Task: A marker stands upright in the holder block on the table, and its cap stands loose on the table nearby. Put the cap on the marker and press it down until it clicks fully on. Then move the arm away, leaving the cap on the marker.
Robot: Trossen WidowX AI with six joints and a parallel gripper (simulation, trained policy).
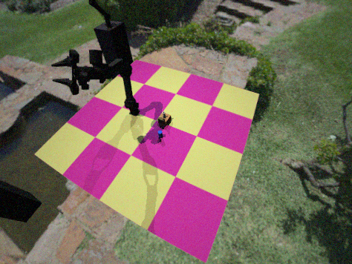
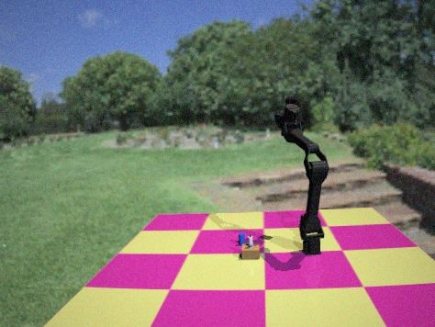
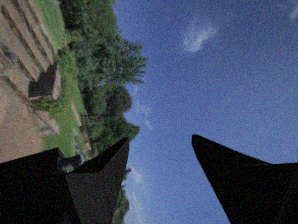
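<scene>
My gripper tip is now 570 mm above the blue cap, 300 mm short of it and 250 mm to the right of it. Round my gripper tip: holder block 580 mm below, 390 mm to the left, 260 mm ahead.
</scene>
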